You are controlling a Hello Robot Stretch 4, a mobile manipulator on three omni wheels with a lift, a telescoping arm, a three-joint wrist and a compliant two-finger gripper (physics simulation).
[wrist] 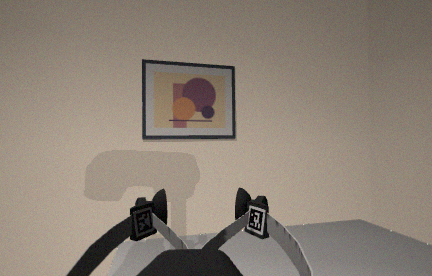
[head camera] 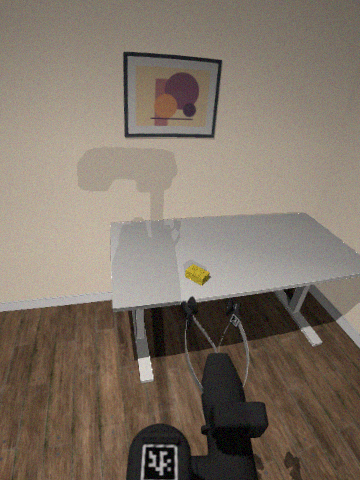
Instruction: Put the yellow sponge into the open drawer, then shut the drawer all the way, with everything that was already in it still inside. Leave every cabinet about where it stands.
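Frame: origin at the robot's base, x ahead, y left, z up, level; millimetres.
Where they show: hand, its tool point: (wrist: 201, 208) (head camera: 210, 306).
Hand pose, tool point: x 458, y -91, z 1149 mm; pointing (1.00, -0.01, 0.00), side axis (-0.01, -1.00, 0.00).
After its pixels a point has its place.
The yellow sponge (head camera: 197, 274) @(y -150, x 1059, z 737 mm) lies on the table (head camera: 240, 250) @(y -430, x 1343, z 693 mm) (wrist: 330, 245) @(y -705, x 1502, z 692 mm), near its front edge and left of the table's middle, in the head camera view. My gripper (head camera: 211, 306) @(y -91, x 458, z 1149 mm) (wrist: 200, 205) @(y -91, x 458, z 1149 mm) is open, with a wide gap between its two fingertips and no object between them. In the head camera view the fingertips show just below the table's front edge, on the near side of the sponge. The sponge does not show in the wrist view. The drawer and the cabinets do not show in either view.
A framed picture (head camera: 170, 131) @(y 6, x 1716, z 1270 mm) (wrist: 189, 136) @(y 10, x 1716, z 1251 mm) hangs on the wall behind the table. The table stands on white legs (head camera: 145, 369) @(y 106, x 995, z 7 mm) (head camera: 310, 334) @(y -1097, x 1263, z 8 mm) over a wooden floor (head camera: 75, 390) @(y 515, x 851, z -27 mm). The robot's shadow falls on the wall and the table's left part.
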